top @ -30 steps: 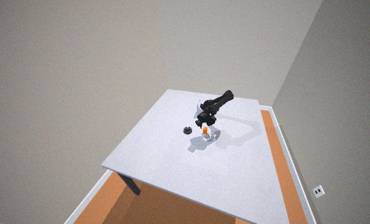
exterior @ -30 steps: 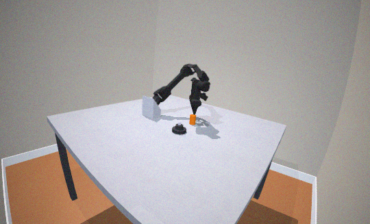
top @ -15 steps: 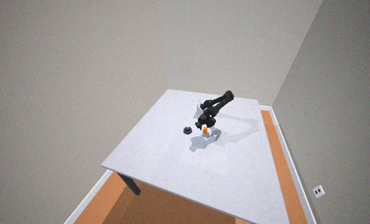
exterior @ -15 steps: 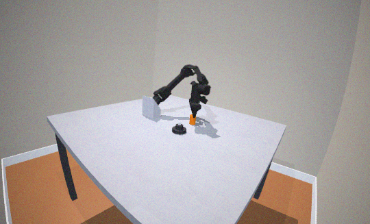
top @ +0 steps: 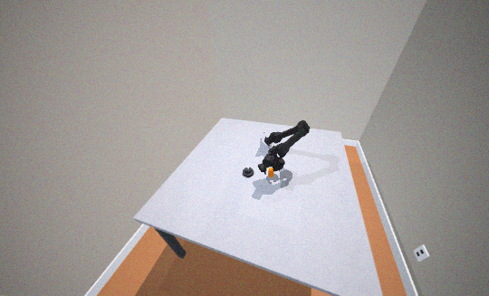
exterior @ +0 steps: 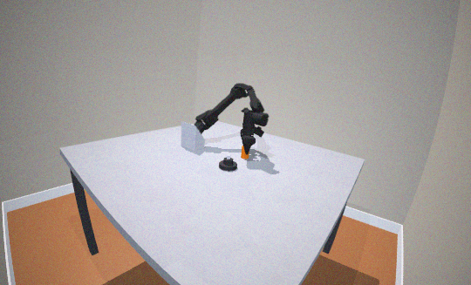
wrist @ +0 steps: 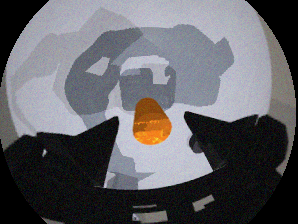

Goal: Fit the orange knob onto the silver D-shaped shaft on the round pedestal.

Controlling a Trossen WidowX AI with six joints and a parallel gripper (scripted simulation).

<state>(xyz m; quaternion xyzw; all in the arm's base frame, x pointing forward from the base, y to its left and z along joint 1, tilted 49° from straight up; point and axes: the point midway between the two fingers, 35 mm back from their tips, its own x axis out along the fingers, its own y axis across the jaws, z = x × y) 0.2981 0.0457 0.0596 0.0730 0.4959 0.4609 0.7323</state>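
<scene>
The orange knob is 1 cm above my gripper tip. From my gripper tip the other things lie so: round pedestal: 17 cm to the right, 1 cm ahead.
</scene>
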